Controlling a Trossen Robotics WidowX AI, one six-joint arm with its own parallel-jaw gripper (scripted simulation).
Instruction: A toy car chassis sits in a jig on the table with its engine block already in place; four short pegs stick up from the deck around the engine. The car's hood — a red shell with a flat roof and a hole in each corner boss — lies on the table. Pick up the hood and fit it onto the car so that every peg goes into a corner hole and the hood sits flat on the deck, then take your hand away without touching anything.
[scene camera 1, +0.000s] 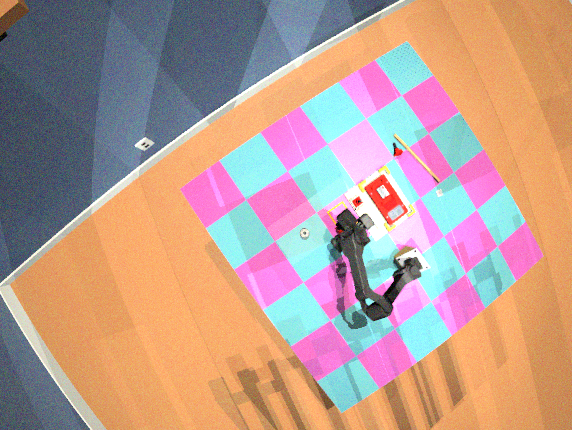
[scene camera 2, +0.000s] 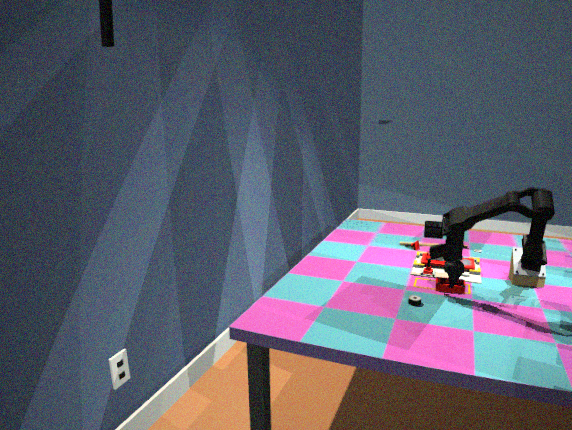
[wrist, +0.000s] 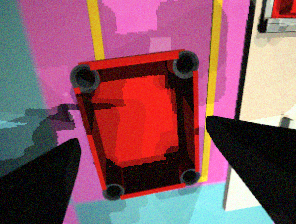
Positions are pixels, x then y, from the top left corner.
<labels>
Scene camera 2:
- my gripper: 450, 282
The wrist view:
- my gripper: 144, 133
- red hood: 141, 113
</labels>
